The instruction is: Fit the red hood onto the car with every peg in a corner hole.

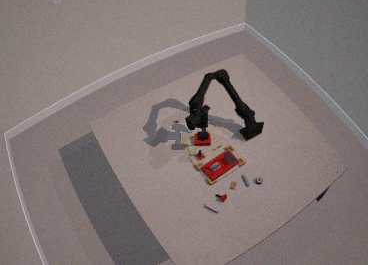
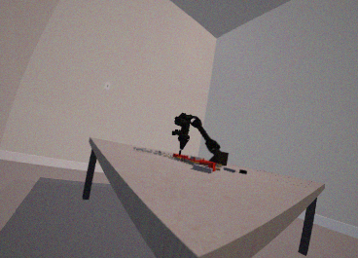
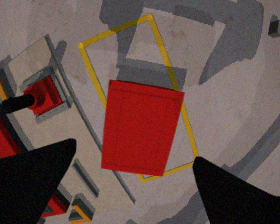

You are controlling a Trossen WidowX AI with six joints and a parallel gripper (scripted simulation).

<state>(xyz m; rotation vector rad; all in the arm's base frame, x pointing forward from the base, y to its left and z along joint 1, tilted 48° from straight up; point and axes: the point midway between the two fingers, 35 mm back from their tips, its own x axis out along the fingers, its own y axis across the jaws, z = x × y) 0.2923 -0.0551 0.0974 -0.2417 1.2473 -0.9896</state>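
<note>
My gripper tip is now 50 mm above the red hood.
</note>
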